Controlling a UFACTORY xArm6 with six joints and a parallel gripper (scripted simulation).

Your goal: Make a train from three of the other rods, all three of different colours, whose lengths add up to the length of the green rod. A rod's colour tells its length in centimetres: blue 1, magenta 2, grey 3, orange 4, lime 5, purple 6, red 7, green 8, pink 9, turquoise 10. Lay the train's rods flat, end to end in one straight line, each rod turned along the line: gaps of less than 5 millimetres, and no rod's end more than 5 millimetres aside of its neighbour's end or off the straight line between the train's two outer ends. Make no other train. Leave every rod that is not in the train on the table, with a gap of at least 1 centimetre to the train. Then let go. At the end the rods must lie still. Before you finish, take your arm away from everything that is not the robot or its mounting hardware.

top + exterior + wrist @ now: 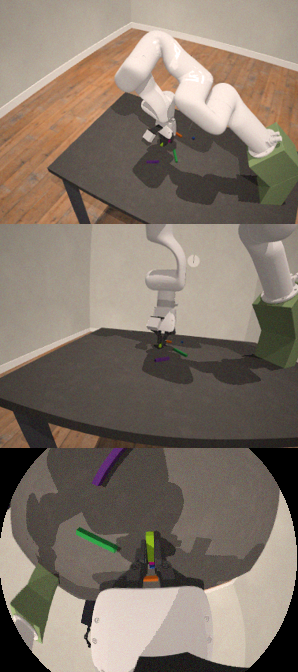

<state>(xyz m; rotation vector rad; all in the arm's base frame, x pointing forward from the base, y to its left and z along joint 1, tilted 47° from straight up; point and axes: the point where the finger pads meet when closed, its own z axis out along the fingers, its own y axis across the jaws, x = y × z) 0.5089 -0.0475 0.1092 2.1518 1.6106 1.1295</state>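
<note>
Right now my hand is 2 cm above the lime rod. Round my hand: green rod 9 cm behind, 3 cm to the left, 3 cm below; magenta rod 4 cm to the right, 3 cm below; orange rod 11 cm to the right, 3 cm below, 2 cm behind.
</note>
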